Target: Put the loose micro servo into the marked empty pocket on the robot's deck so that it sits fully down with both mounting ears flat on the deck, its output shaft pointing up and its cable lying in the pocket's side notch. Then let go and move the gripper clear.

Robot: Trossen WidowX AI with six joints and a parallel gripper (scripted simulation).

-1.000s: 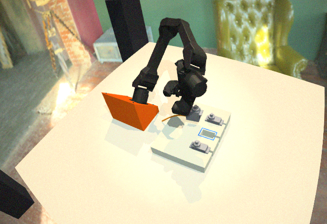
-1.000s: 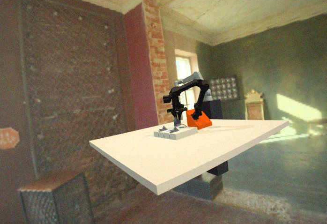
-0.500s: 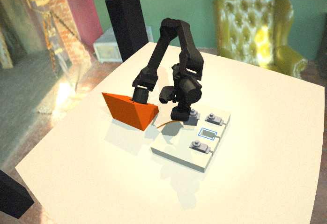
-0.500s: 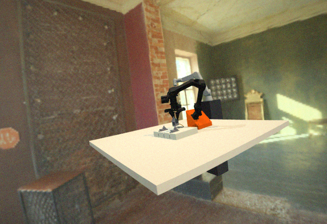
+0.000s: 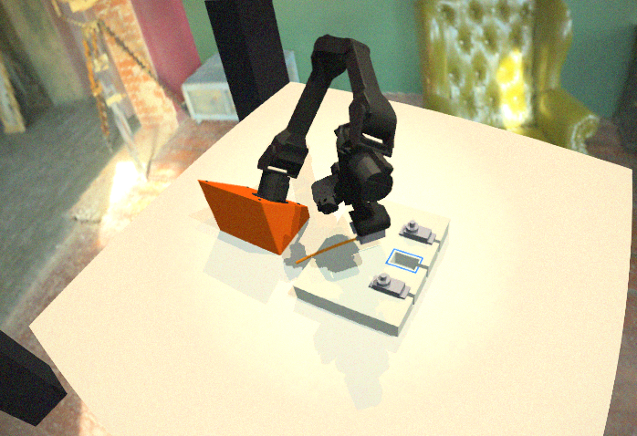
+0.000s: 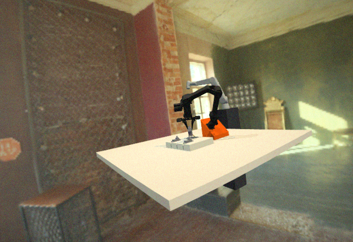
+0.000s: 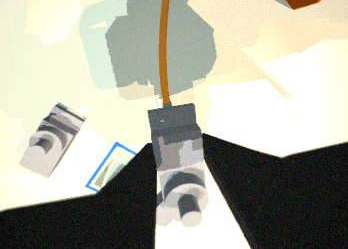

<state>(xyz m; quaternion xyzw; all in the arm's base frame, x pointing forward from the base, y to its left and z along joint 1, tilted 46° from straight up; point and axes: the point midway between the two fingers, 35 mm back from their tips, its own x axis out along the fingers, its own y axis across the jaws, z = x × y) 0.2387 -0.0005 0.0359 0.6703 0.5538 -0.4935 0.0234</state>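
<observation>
My gripper tip is 10 cm above the pale deck and 1 cm past it.
</observation>
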